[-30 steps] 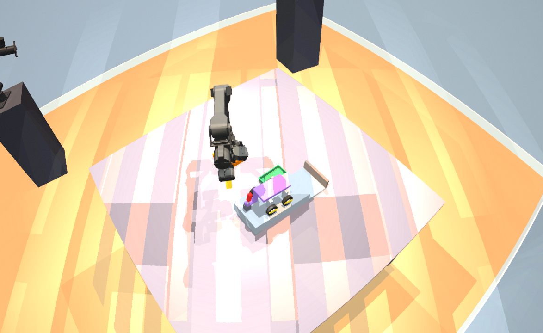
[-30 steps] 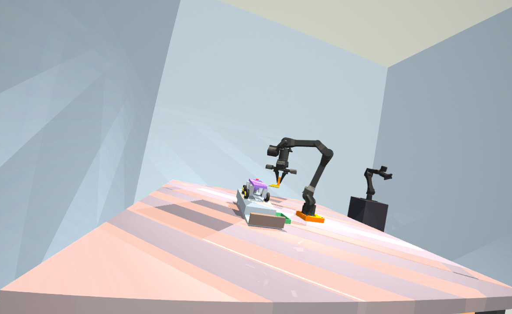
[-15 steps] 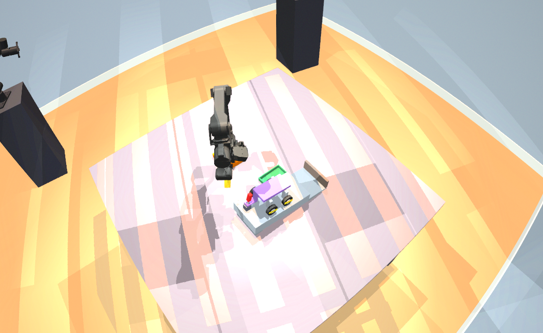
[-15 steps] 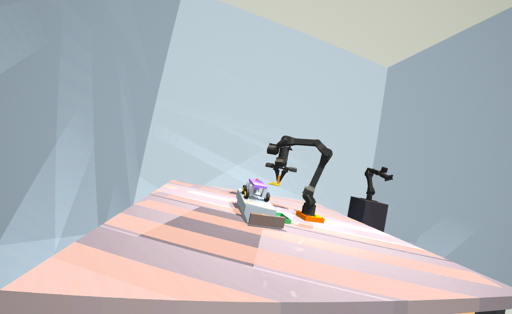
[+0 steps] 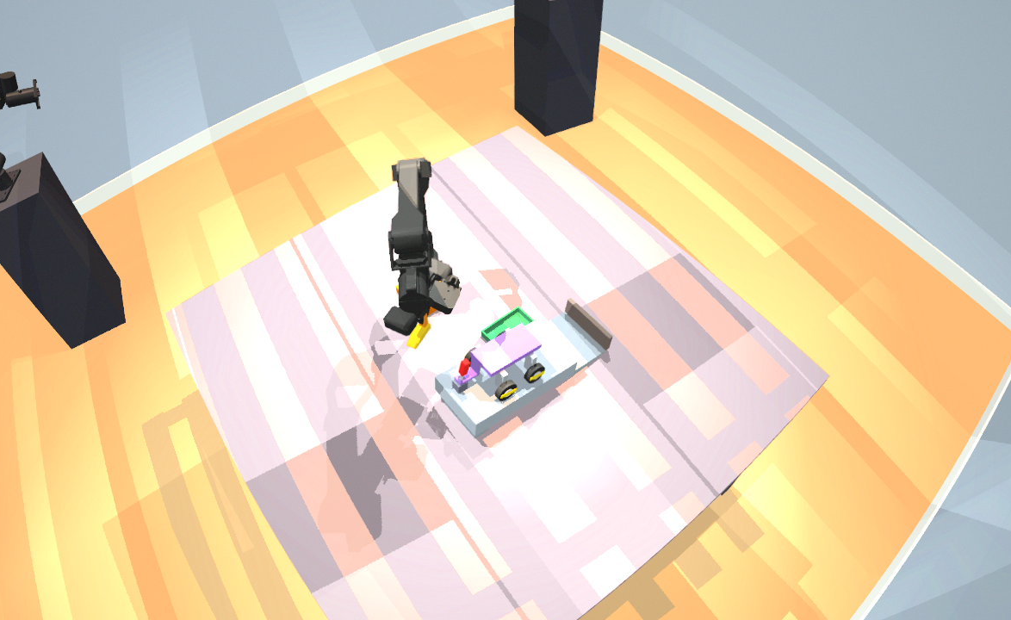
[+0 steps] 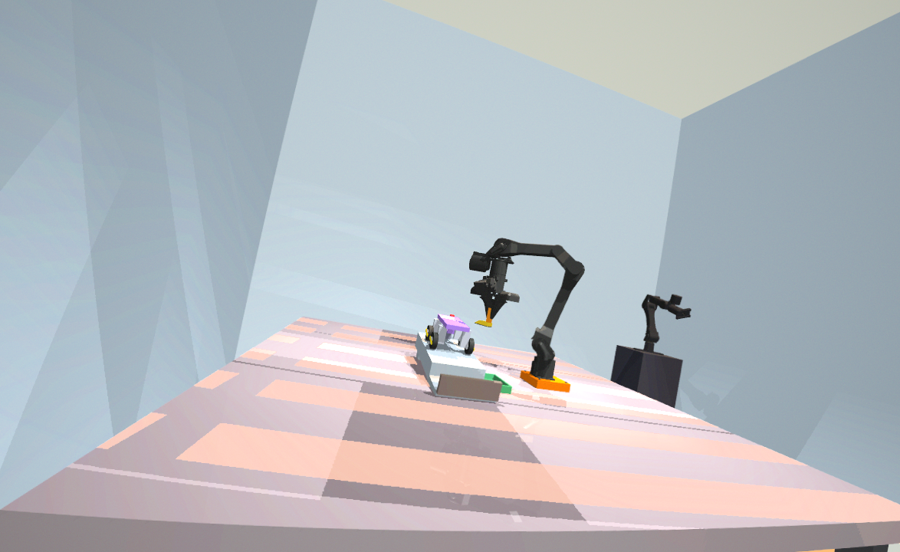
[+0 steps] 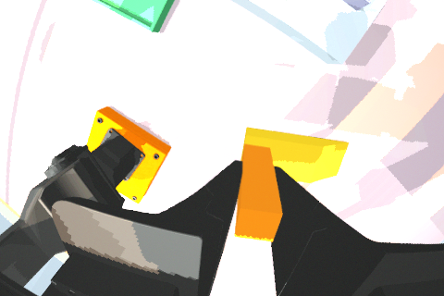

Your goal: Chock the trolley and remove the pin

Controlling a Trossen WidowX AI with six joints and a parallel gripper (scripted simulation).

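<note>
The stop pin is 14 cm ahead of my gripper tip, 2 cm to the left of it and 5 cm below it. Also, from my gripper tip: green tray: 1 cm ahead, 21 cm to the left, 18 cm below; purple-decked trolley: 14 cm ahead, 12 cm to the left, 6 cm below; yellow chock: 1 cm ahead, 2 cm to the right, 1 cm below.
</note>
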